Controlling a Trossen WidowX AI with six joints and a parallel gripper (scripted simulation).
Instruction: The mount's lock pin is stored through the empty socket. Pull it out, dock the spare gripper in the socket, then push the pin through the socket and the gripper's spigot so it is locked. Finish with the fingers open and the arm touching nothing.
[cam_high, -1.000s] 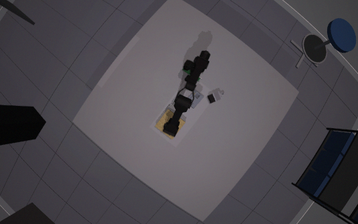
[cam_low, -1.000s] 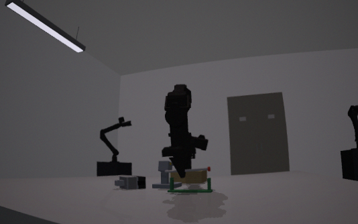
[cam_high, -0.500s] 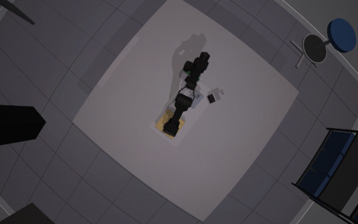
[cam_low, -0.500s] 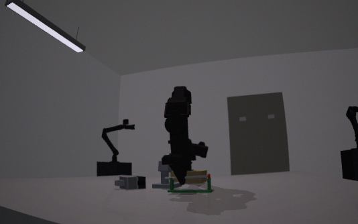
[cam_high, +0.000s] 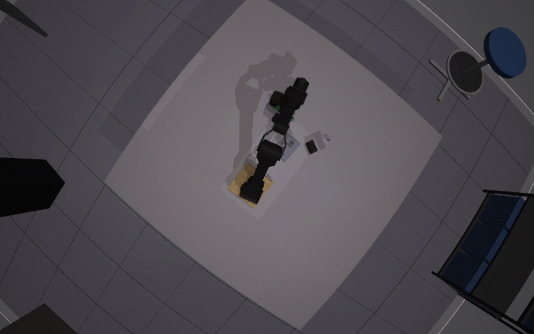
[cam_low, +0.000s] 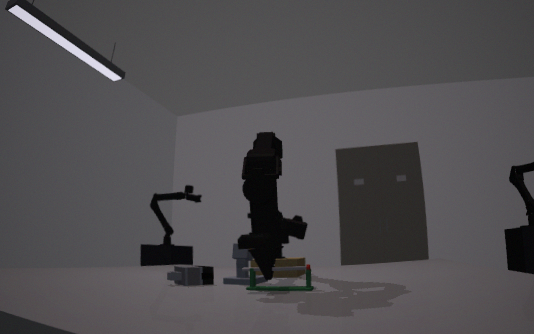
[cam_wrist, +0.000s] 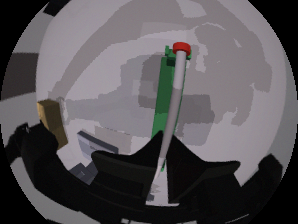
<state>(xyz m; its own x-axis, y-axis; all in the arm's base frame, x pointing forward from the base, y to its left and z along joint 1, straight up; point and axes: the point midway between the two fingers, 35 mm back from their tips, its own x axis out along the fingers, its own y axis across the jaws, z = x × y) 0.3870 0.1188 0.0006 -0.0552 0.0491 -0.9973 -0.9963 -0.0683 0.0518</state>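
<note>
Right now the green rack is 20 mm to the left of my gripper tip. From my gripper tip the other things lie so: spare gripper: 210 mm to the right, 10 mm behind; grey mount: 120 mm behind, 110 mm to the right, 30 mm above.
</note>
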